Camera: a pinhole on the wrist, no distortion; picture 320 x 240 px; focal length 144.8 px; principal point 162.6 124.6 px. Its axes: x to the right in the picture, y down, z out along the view. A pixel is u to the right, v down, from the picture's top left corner.
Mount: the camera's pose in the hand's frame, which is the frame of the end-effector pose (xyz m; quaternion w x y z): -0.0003 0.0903 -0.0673 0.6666 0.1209 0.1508 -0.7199
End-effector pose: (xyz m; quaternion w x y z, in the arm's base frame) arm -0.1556 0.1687 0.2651 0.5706 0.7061 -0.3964 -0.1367
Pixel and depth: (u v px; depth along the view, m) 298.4 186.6 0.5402
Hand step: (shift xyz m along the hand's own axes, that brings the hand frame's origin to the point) 0.2032 -0.5971 0.2295
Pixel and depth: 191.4 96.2 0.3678
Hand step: -0.0682 -0.1116 0.2496
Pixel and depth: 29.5 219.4 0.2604
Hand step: 0.1962 0.2016 0.2539
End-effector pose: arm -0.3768 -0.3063 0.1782 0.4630 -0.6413 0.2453 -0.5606
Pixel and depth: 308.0 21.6 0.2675
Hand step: -0.2047 -0.2464 0.0901
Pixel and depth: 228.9 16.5 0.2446
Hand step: -0.1848 -0.0936 0.1272
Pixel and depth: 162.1 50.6 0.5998
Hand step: -0.2893 -0.1145 0.5056
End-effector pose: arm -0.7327 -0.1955 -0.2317 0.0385 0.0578 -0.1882 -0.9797
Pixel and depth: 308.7 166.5 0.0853
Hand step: 0.0195 -0.0231 -0.0220
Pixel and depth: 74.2 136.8 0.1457
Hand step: 0.0232 0.1165 0.1002
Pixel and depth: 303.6 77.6 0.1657
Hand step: -0.0626 -0.1178 0.0285
